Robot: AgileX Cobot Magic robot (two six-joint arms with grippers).
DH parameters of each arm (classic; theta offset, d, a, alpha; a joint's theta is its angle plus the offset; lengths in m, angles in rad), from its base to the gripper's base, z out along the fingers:
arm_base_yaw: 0 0.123 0 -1.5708
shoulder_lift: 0.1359 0 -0.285 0
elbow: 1.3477 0 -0.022 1.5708
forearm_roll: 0 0.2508 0 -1.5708
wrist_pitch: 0 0 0.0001 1.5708
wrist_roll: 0 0.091 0 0
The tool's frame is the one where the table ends.
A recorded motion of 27 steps. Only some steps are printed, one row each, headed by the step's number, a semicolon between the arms.
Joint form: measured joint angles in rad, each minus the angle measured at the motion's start. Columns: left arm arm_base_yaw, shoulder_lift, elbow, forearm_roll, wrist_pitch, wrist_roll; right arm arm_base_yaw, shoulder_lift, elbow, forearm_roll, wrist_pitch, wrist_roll.
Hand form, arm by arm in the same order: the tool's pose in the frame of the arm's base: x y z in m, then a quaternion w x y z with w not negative. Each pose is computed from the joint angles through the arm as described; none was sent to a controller.
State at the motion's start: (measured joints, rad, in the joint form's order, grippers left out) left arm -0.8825 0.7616 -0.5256 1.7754 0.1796 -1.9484; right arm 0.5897 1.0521 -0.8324 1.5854 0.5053 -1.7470
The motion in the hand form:
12: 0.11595 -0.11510 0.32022 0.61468 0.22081 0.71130 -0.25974; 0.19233 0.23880 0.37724 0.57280 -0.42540 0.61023 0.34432
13: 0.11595 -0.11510 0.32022 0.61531 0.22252 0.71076 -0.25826; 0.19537 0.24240 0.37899 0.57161 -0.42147 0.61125 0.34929
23: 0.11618 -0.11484 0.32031 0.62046 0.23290 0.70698 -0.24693; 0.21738 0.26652 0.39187 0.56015 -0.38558 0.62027 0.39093
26: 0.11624 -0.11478 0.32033 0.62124 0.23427 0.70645 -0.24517; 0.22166 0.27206 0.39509 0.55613 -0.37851 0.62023 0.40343
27: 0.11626 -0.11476 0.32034 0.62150 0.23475 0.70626 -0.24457; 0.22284 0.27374 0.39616 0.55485 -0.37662 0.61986 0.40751
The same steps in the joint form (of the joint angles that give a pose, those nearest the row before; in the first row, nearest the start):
12: 0.0000 0.0002 0.0008 0.0025 0.0050 0.0481; 0.1980 0.2750 -0.2428 0.1185 -0.1417 -0.0740
13: -0.0001 0.0002 0.0008 0.0026 0.0050 0.0528; 0.1988 0.2915 -0.2629 0.1200 -0.1402 -0.0619
23: 0.0000 0.0002 0.0010 0.0052 0.0090 0.0833; 0.1995 0.4050 -0.4103 0.1248 -0.1260 0.0530
26: 0.0000 0.0002 0.0009 0.0053 0.0099 0.0880; 0.1994 0.4301 -0.4452 0.1247 -0.1156 0.0827
27: 0.0001 0.0002 0.0009 0.0053 0.0102 0.0896; 0.1995 0.4375 -0.4560 0.1248 -0.1116 0.0915

